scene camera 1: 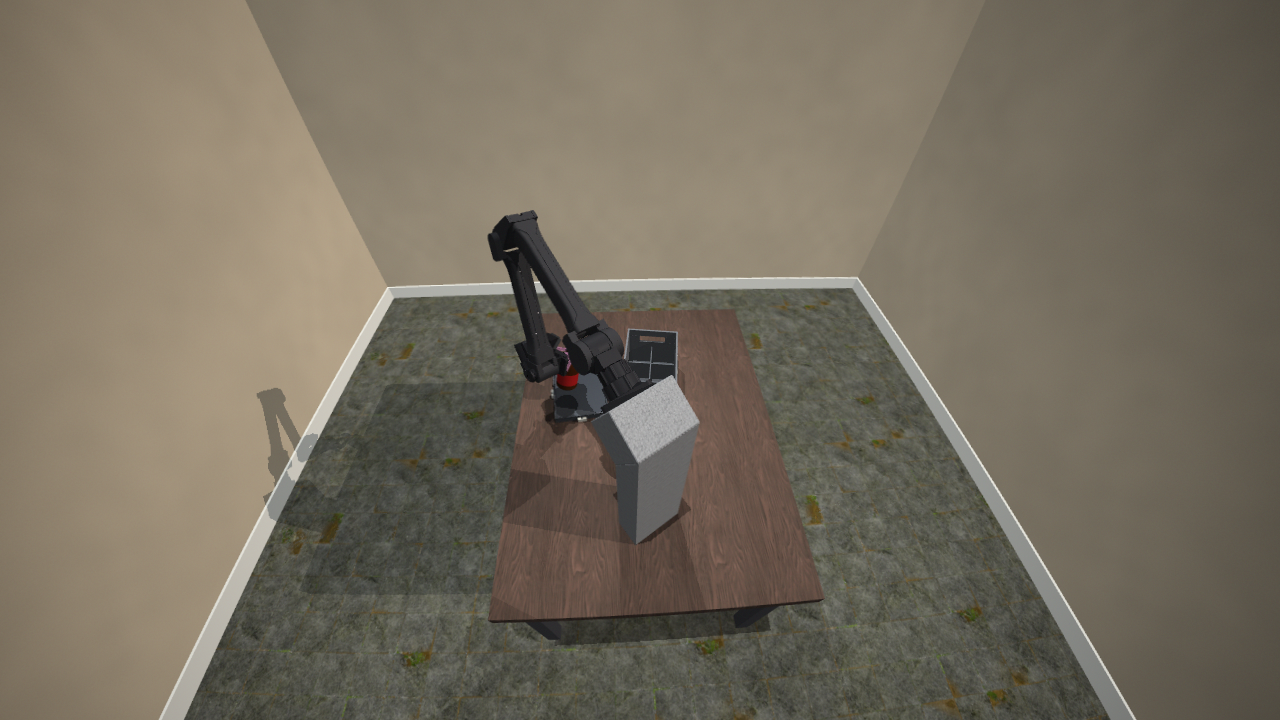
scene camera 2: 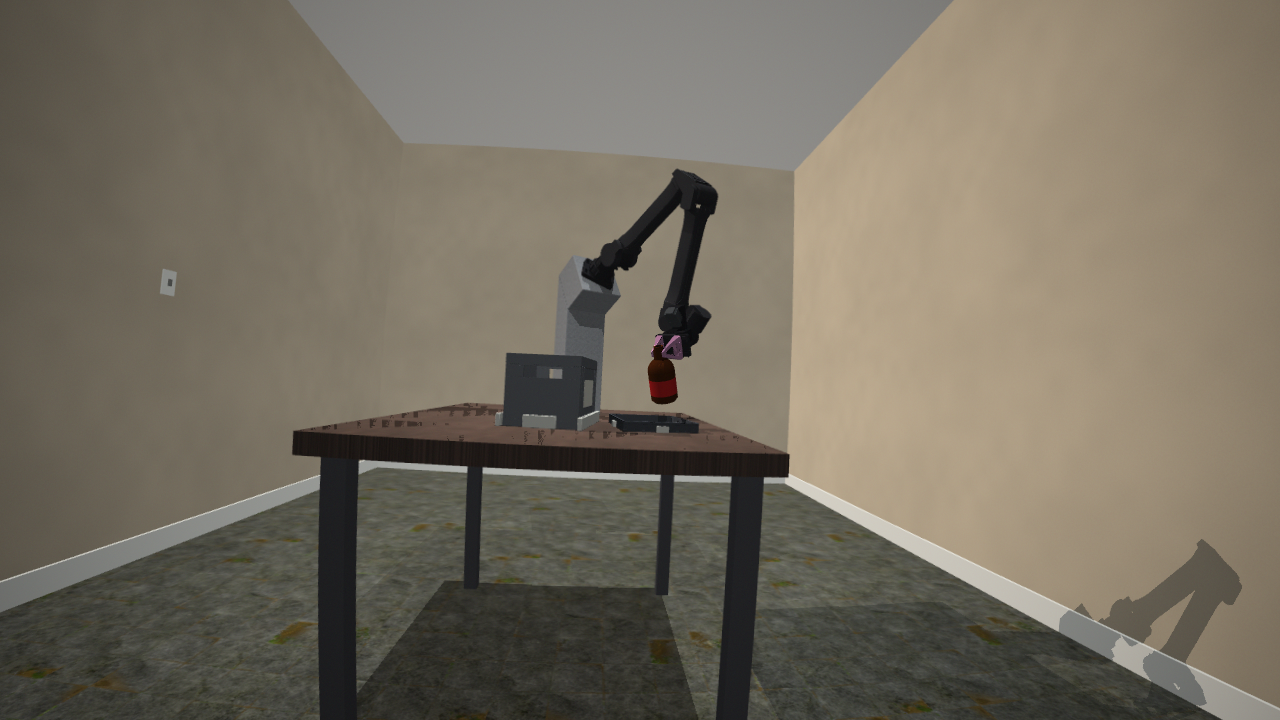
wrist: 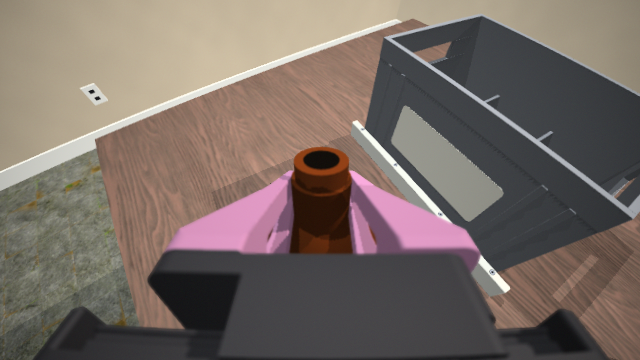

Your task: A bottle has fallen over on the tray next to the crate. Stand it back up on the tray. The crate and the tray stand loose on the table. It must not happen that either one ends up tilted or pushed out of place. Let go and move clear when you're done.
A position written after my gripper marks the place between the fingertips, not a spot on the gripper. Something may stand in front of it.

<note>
I see my gripper (scene camera 2: 656, 354), a brown bottle (scene camera 2: 661, 372), a dark grey tray (scene camera 1: 585, 400) and a dark crate (scene camera 2: 528, 389).
The brown bottle is seen too in the wrist view (wrist: 321, 182). The dark grey tray shows as well in scene camera 2 (scene camera 2: 626, 422). The dark crate is seen too in scene camera 1 (scene camera 1: 655, 360) and in the wrist view (wrist: 517, 198).
</note>
